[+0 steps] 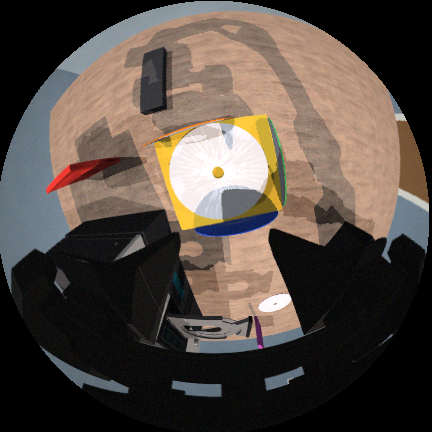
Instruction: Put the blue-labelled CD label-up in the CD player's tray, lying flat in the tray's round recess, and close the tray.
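Places are measured from the arm's base along level axes (x up, y ahead, z left), in metres.
Where they show: gripper, fingertip midpoint: (224,236).
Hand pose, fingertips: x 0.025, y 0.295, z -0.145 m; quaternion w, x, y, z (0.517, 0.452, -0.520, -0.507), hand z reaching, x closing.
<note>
After its pixels a point has its place.
The blue-labelled CD (237,225) {x -0.029, y 0.281, z -0.124 m} shows as a narrow dark-blue arc along the near side of a yellow square case or holder (170,200) {x -0.056, y 0.362, z -0.154 m}; its exact tilt is hard to tell. A large whitish disc (200,160) {x -0.054, y 0.316, z -0.199 m} faces up on the yellow square. My gripper (224,236) {x 0.025, y 0.295, z -0.145 m} is open and empty, one finger on each side of the blue arc, with the tips close to its near edge; the remaining gap is unclear. The CD player (120,227) {x -0.058, y 0.473, z -0.120 m} is at the left, partly hidden by the left finger. Its grey tray (192,326) {x 0.005, y 0.370, z 0.071 m} sticks out at the bottom, seen at a slant.
An orange-edged disc (185,129) {x -0.041, y 0.326, z -0.237 m} and a green-edged disc (281,165) {x -0.022, y 0.233, z -0.189 m} flank the yellow square. A red case (80,171) {x -0.041, y 0.520, z -0.235 m} stands left, and a black block (154,81) {x -0.109, y 0.387, z -0.368 m} lies at the top. A white disc (268,304) {x -0.128, y 0.168, z 0.246 m} and a purple case (259,332) {x -0.064, y 0.193, z 0.363 m} are at the bottom.
</note>
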